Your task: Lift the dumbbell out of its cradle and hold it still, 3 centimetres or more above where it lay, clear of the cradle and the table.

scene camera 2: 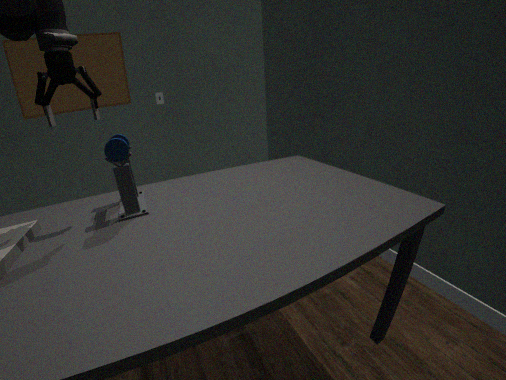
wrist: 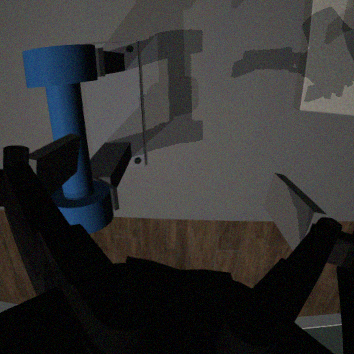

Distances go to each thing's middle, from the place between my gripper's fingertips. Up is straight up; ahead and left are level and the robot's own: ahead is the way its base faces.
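Labels:
The blue dumbbell (wrist: 60, 68) is 110 mm ahead of my hand, 30 mm to the left of it and 100 mm below it. There's a cradle (scene camera 2: 132, 204) here too, and that one's 110 mm ahead of my hand and 30 mm to the left of it, but 220 mm below it.

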